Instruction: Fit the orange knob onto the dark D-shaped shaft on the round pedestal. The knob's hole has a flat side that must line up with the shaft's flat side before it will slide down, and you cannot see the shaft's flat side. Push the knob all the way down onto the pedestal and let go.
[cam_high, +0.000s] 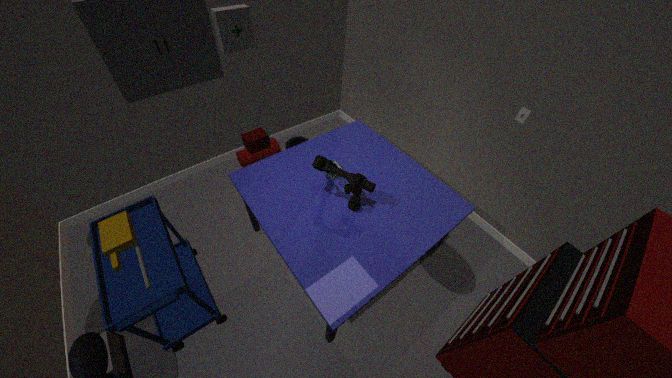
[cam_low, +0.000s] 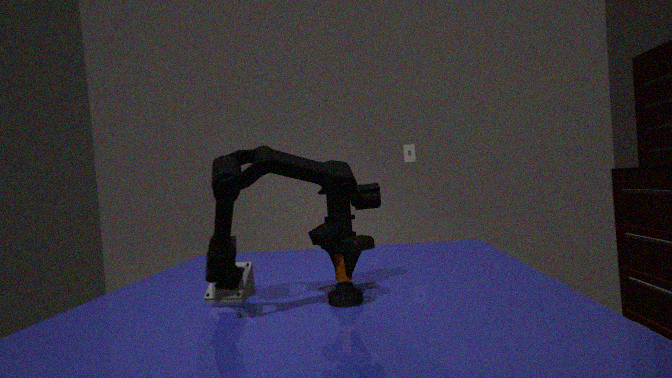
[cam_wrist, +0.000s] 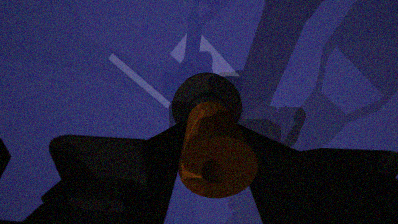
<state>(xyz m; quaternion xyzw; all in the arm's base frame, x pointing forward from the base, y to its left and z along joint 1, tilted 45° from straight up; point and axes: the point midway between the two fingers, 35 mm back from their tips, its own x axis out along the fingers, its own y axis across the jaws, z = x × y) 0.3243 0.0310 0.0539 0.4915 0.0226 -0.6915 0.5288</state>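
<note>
Right now my gripper tip is 30 mm above the dark round pedestal. Also, from my gripper tip: orange knob 20 mm above.
</note>
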